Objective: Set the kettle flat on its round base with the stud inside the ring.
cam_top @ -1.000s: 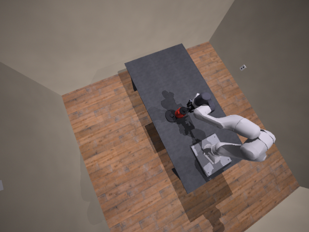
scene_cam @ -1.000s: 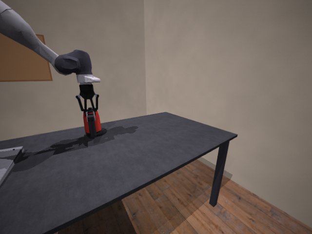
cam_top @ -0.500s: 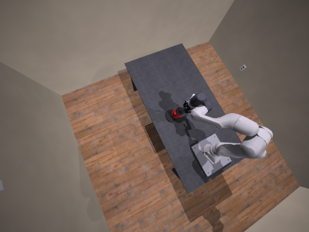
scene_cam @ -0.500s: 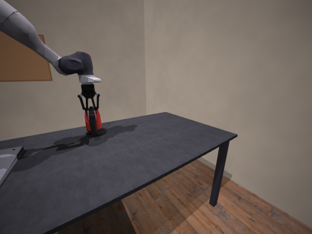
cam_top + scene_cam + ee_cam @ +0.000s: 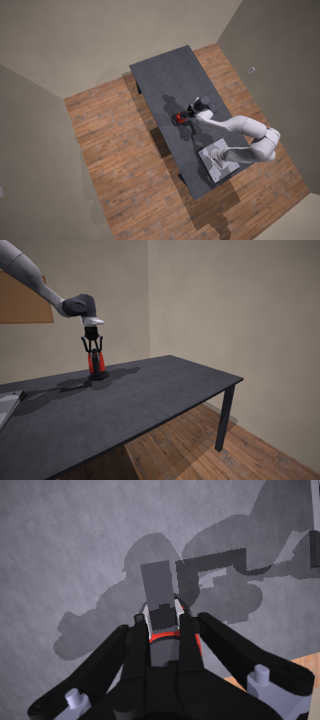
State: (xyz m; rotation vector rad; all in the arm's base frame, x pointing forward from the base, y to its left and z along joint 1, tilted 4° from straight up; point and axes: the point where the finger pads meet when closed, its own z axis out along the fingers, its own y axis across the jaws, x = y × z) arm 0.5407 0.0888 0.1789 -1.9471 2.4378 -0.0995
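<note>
Now: hand 10 mm short of the kettle, 30 mm to the right of it and 50 mm above it. The rest, counted from my hand: round dark base (20 mm ahead, 80 mm to the left, 170 mm below).
</note>
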